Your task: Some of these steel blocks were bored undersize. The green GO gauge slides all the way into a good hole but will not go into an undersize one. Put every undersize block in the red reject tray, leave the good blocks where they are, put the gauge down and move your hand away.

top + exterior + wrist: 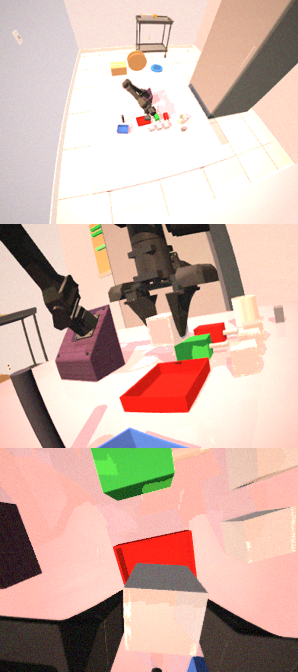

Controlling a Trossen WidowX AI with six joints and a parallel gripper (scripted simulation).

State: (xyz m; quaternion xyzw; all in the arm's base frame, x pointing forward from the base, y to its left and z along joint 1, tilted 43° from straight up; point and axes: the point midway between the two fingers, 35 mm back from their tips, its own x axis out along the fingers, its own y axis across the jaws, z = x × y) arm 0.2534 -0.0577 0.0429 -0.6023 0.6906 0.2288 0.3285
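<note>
Now: gripper tip 70 mm above the red reject tray and 30 mm to the left of it. The rest, counted from my gripper tip: red gauge: 220 mm to the left, 60 mm below, 20 mm ahead; green GO gauge: 120 mm to the left, 60 mm below, 20 mm ahead; blue tray: 260 mm to the right, 70 mm below, 70 mm ahead.
</note>
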